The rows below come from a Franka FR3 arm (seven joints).
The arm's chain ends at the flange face. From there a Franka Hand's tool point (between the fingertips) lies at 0.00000 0.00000 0.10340 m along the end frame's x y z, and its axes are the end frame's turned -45 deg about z.
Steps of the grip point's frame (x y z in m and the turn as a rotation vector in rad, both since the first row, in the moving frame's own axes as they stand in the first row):
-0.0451, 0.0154, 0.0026, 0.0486, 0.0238, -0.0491
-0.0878, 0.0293, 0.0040, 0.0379, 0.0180, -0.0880
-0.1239, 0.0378, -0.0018, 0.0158, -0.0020, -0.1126
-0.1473, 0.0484, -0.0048, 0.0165, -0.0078, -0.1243
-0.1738, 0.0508, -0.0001, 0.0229, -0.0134, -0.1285
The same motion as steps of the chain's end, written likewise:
-0.0191, 0.0480, 0.0028, 0.0512, -0.0175, -0.0491
-0.0397, 0.0868, 0.0041, 0.0395, -0.0141, -0.0880
-0.0595, 0.1153, -0.0018, 0.0098, -0.0126, -0.1126
-0.0681, 0.1389, -0.0048, 0.0062, -0.0172, -0.1243
-0.0843, 0.1593, -0.0001, 0.0067, -0.0257, -0.1285

